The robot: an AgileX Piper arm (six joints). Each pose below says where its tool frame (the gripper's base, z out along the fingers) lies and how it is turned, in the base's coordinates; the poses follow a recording.
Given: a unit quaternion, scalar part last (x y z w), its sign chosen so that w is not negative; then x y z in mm.
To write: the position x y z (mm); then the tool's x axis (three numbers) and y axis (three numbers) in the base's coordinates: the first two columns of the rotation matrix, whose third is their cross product. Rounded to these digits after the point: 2 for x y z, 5 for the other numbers.
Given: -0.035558 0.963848 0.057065 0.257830 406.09 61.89 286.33
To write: 406.09 61.89 286.33 -0.86452 -0.03912 -0.50108 -0.09797 0.99096 0.09167
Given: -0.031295 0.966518 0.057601 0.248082 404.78 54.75 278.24
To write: 404.78 54.75 278.24 -0.87495 -0.03191 -0.48316 -0.08907 0.99141 0.09582
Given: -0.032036 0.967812 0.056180 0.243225 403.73 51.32 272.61
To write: 403.73 51.32 272.61 -0.87963 -0.03468 -0.47439 -0.08934 0.99164 0.09316
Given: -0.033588 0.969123 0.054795 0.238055 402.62 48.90 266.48
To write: 402.62 48.90 266.48 -0.88440 -0.03901 -0.46509 -0.09119 0.99174 0.09021
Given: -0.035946 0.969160 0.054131 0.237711 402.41 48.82 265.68
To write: 402.41 48.82 265.68 -0.88440 -0.04394 -0.46465 -0.09541 0.99156 0.08783
